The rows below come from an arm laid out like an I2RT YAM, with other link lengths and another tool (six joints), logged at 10 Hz.
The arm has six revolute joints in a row. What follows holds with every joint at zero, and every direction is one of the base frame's. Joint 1 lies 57.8 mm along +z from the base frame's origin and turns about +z. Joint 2 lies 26.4 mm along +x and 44.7 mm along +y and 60.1 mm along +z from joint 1 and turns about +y. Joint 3 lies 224.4 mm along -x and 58.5 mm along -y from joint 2 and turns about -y. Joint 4 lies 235.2 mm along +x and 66 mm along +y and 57.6 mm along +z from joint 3 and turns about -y. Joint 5 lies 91.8 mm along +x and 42 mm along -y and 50.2 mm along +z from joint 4 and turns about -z. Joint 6 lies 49.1 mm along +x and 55.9 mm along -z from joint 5 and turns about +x. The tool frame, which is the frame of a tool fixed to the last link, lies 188 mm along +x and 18 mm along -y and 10 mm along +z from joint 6; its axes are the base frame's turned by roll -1.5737, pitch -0.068 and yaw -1.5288 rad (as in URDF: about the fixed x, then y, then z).
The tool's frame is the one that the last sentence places.
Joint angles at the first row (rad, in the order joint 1, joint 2, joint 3, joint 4, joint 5, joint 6):
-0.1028 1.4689 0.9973 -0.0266 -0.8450 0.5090
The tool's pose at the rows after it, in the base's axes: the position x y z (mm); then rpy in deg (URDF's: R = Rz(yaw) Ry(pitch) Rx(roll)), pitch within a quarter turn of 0, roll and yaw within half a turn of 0:
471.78 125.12 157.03 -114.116 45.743 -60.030
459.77 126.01 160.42 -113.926 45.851 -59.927
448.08 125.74 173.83 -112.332 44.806 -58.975
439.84 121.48 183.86 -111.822 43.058 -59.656
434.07 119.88 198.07 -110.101 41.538 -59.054
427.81 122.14 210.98 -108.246 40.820 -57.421
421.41 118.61 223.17 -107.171 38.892 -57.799
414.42 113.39 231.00 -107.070 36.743 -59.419
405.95 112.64 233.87 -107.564 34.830 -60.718
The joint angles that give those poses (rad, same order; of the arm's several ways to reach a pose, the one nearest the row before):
-0.1057 1.4062 0.9521 -0.0413 -0.8468 0.5186
-0.1075 1.3451 0.9131 -0.0604 -0.8492 0.5215
-0.1104 1.2642 0.8855 -0.0898 -0.8476 0.5178
-0.1131 1.1955 0.8748 -0.1371 -0.8248 0.5007
-0.1135 1.1388 0.8702 -0.1586 -0.8131 0.4963
-0.1135 1.0964 0.8671 -0.1689 -0.8217 0.4992
-0.1135 1.0383 0.8665 -0.2035 -0.7981 0.4863
-0.1094 0.9787 0.8667 -0.2536 -0.7564 0.4657
-0.0929 0.9254 0.8634 -0.3050 -0.7134 0.4429

